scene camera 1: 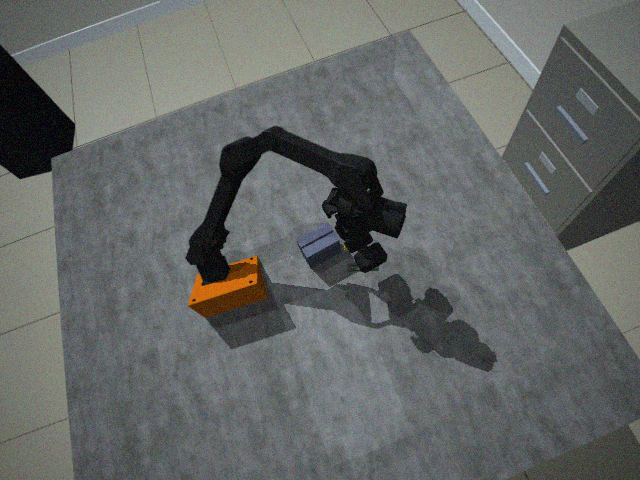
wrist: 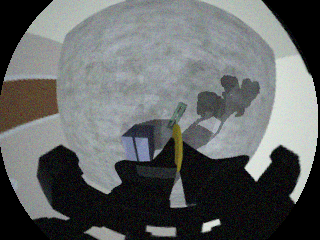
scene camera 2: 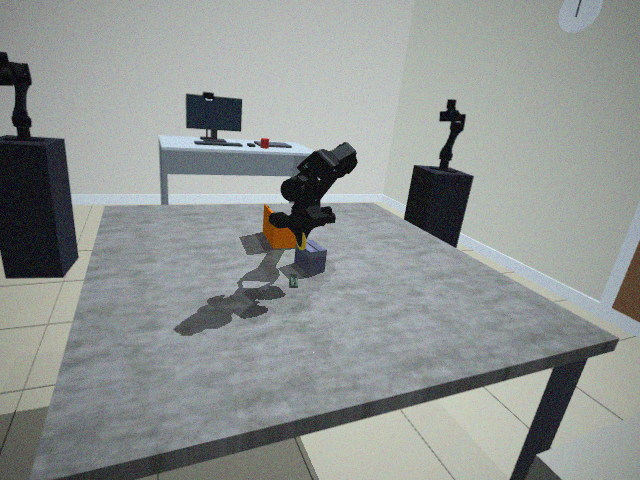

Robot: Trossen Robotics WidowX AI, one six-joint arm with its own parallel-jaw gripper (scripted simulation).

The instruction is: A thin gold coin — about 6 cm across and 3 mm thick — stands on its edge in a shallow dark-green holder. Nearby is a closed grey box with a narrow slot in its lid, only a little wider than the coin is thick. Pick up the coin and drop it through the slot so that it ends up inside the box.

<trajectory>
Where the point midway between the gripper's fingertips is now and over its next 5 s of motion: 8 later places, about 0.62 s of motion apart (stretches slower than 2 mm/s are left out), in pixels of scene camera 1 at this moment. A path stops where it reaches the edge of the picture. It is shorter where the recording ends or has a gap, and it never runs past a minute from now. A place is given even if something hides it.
My gripper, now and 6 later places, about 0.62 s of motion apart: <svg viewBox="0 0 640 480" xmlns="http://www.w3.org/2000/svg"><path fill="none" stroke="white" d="M354 246L336 239L318 234L316 234L316 234L316 236L315 232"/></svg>
</trajectory>
